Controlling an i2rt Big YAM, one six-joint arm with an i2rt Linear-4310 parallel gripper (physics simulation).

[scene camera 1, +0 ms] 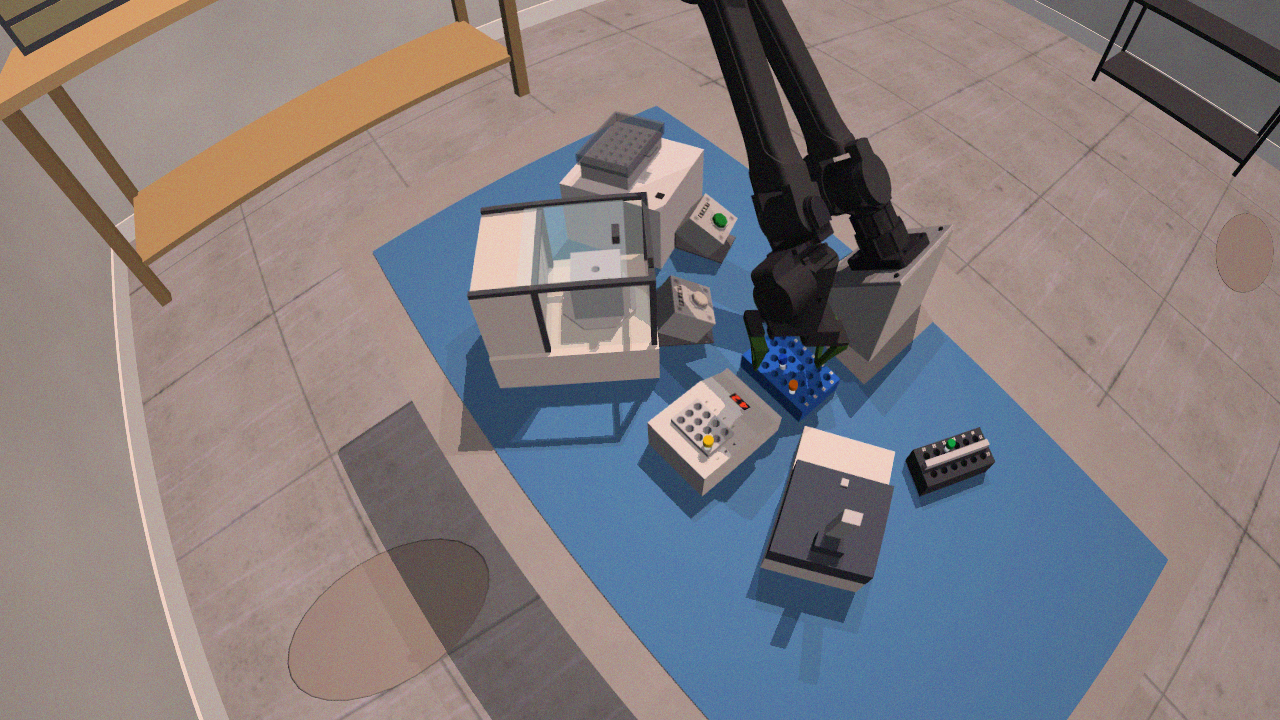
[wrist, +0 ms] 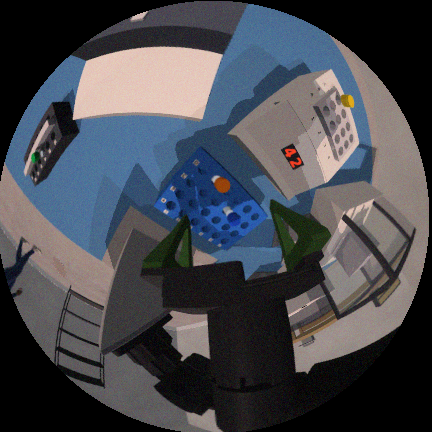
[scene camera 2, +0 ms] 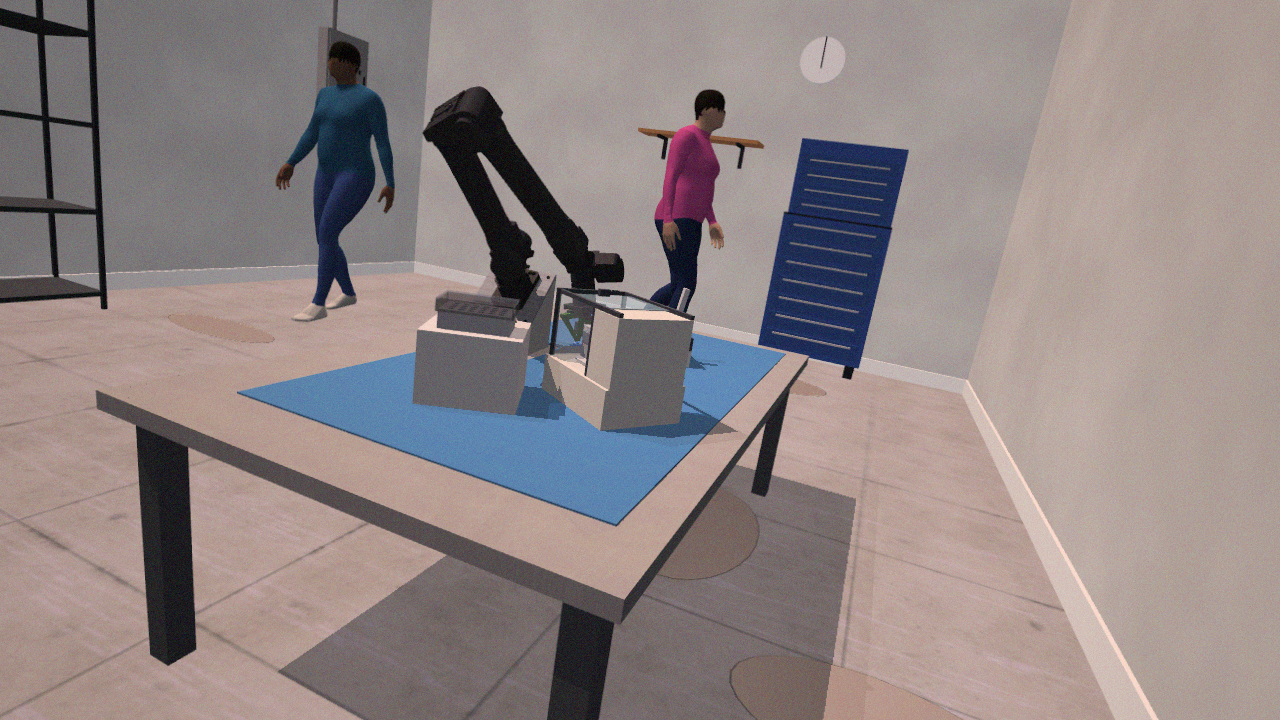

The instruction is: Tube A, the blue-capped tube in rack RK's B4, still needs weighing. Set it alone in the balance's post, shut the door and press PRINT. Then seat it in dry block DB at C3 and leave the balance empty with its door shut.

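Frame: origin at the arm's base, x down, y right, z back, level; millimetres.
Seen in the pictures: gripper, fingertip midpoint: point(scene camera 1: 785, 366) point(wrist: 228, 210); arm's base, origin of the base link: point(scene camera 1: 890, 256) point(wrist: 134, 329) point(scene camera 2: 516, 289).
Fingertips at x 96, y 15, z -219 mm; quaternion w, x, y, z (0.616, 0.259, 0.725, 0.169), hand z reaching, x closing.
Note:
Offsets run from my fingertips to a thing's middle. "pt": to the spot under its first point.
The blue rack {dx +32, dy -1, dz +16 mm} point(scene camera 1: 799, 407) point(wrist: 246, 192) stands in front of the arm's base. The blue-capped tube {dx +15, dy +9, dz +6 mm} point(scene camera 1: 782, 363) point(wrist: 233, 218) stands in it, beside an orange-capped tube {dx +16, dy -29, dz -14 mm} point(scene camera 1: 793, 385) point(wrist: 222, 185). My gripper point(scene camera 1: 788, 360) point(wrist: 228, 210) is open and empty above the rack, its green fingers on either side of the blue cap in the wrist view. The balance {dx -65, dy +248, dz -132 mm} point(scene camera 1: 572, 368) point(scene camera 2: 648, 367) has clear panels and a pale post block point(scene camera 1: 595, 265) inside; I cannot tell how its door stands. The dry block {dx +12, dy +6, dz -136 mm} point(scene camera 1: 756, 429) point(wrist: 270, 135) shows 42 and holds a yellow-capped tube {dx -18, dy -19, dz -179 mm} point(scene camera 1: 708, 440) point(wrist: 347, 101).
A box with a pale button {pt dx -26, dy +157, dz -48 mm} point(scene camera 1: 687, 308) stands beside the balance, and one with a green button {pt dx -23, dy +266, dz +103 mm} point(scene camera 1: 707, 222) behind it. A grey-lidded machine {dx -4, dy -192, dz -105 mm} point(scene camera 1: 832, 510) and a black rack with a green-capped tube {pt dx -10, dy -265, dz +82 mm} point(scene camera 1: 950, 444) stand front right. A white device {pt dx -88, dy +336, dz +98 mm} point(scene camera 1: 675, 174) stands behind the balance.

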